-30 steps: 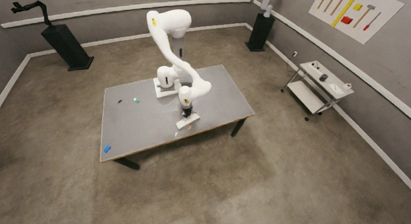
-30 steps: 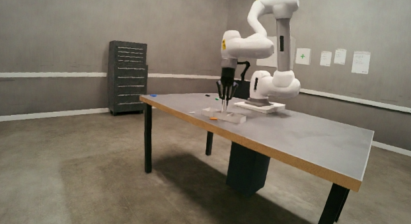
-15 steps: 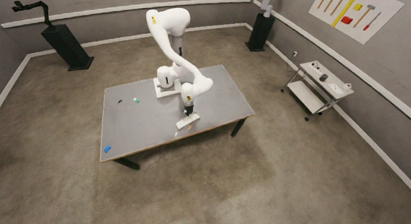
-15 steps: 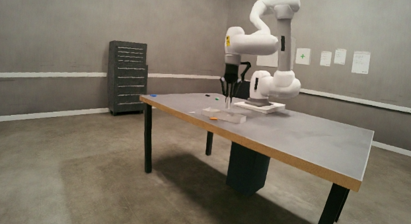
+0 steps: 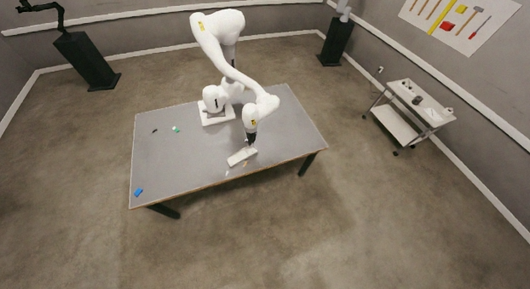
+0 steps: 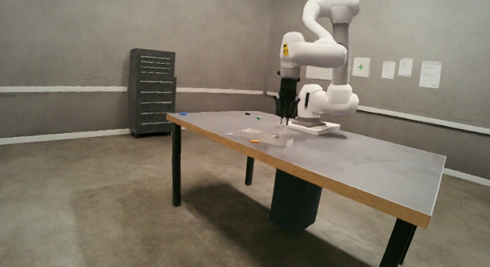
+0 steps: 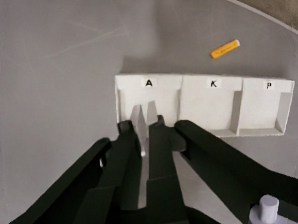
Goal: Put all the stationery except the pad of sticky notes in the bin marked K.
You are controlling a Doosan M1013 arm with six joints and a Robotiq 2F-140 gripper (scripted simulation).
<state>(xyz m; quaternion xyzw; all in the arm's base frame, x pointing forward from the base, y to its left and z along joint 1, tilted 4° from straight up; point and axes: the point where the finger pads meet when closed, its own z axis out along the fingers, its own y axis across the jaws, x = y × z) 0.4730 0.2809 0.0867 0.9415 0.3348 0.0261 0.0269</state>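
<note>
The green block lies 650 mm to the right of my hand, 320 mm behind it and 90 mm below it. Also, from my hand: orange piece 120 mm ahead, 90 mm below, 60 mm to the right; white piece 210 mm to the right, 170 mm ahead, 90 mm below; bin 80 mm to the right, 80 mm below, 40 mm ahead.
</note>
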